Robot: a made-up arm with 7 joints.
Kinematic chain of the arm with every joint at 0, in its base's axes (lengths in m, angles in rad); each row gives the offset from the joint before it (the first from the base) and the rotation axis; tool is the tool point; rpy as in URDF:
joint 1: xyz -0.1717 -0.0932 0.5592 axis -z
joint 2: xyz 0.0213 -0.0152 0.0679 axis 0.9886 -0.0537 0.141
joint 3: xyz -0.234 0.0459 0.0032 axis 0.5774 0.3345 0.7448
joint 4: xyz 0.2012 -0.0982 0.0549 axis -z
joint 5: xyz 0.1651 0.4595 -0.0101 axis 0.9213 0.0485 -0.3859
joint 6: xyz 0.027 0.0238 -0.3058 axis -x
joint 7: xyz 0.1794 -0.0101 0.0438 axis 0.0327 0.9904 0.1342
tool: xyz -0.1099 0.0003 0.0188 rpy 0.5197 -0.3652 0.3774
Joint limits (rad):
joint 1: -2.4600..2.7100
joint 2: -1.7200..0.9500
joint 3: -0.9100..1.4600
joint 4: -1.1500..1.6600
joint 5: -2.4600..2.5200
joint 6: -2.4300..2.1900
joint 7: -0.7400..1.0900
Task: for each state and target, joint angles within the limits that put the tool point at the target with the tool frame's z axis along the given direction. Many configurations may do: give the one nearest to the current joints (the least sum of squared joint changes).
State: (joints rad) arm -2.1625 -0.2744 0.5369 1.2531 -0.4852 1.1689 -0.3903
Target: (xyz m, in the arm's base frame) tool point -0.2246 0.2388 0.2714 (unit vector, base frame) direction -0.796 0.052 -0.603
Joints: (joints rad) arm -2.2001 -0.1321 0.5750 1.6600 -1.3882 1.5004 0.3454
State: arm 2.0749 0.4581 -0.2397 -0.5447 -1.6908 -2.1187 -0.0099
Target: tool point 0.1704 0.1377 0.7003 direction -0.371 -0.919 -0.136
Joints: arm 1.4512 0.4548 0.2024 -1.1500 -1.2628 -1.8444 -0.7400
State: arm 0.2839 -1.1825 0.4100 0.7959 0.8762 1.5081 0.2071
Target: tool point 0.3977 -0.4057 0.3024 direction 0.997 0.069 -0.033
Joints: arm 0.3103 -0.7354 -0.0035 0.7946 0.2029 2.0999 0.4384
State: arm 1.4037 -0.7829 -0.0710 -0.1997 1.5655 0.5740 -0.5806
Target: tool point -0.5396 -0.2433 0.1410 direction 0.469 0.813 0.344
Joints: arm 1.7021 -1.6180 -0.7525 -0.6550 1.3667 0.1778 -0.7400
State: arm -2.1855 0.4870 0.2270 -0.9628 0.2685 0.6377 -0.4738
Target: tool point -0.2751 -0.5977 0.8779 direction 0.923 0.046 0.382
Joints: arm -2.2364 0.9500 0.2053 -0.8233 -0.1641 1.0927 -0.2095
